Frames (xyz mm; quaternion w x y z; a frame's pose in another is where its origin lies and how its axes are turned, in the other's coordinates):
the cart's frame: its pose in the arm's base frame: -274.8 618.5 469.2 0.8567 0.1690 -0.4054 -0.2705
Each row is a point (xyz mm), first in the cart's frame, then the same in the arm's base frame.
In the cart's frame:
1: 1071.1 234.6 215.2
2: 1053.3 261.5 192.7
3: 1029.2 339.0 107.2
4: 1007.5 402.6 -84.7
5: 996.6 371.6 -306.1
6: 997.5 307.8 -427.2
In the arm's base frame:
1: 194.9 147.1 1366.8
2: 212.0 180.8 1355.9
3: 291.9 263.0 1328.3
4: 452.1 340.1 1229.8
5: 610.3 337.5 1071.4
6: 685.1 294.7 965.1

